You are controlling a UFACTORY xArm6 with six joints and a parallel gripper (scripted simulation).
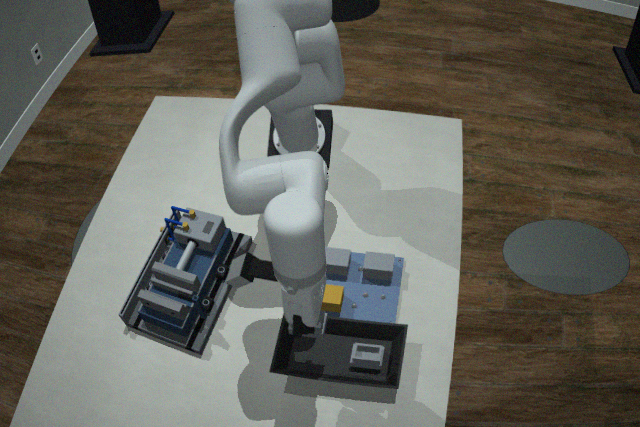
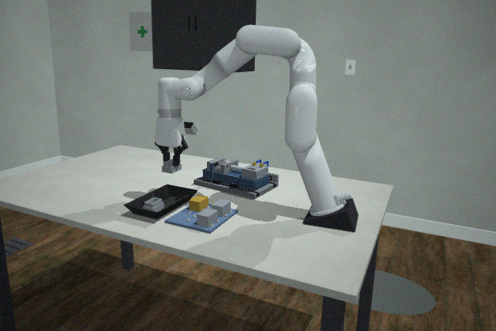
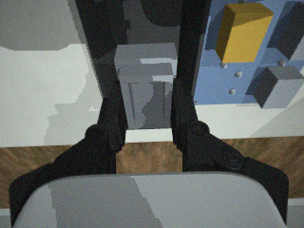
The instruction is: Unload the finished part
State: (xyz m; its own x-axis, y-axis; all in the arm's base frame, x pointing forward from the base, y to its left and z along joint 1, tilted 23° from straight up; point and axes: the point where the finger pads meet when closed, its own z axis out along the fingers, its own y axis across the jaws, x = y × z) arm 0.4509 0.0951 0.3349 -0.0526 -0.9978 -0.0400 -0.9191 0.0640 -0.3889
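Now: hand 14 cm above the yellow block, 12 cm past it and 2 cm to the right of it. Round my hand: grey actuator (26 cm to the right, 22 cm behind, 9 cm below); blue fixture plate (16 cm below, 16 cm behind, 6 cm to the left); silver rod (28 cm to the right, 15 cm behind, 9 cm below).
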